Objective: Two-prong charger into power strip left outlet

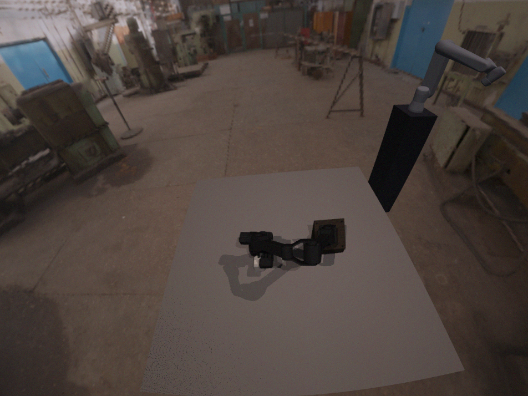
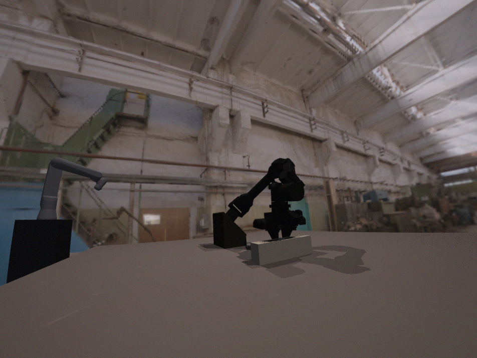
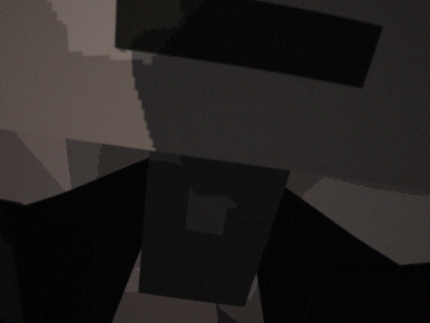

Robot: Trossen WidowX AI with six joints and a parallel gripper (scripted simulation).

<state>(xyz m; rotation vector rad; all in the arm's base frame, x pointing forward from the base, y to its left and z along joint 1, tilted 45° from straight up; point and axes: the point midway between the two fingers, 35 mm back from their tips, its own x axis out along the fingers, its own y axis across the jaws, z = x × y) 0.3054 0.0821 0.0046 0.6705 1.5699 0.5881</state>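
The black two-prong charger is 20 mm ahead of my gripper tip and 10 mm above it.
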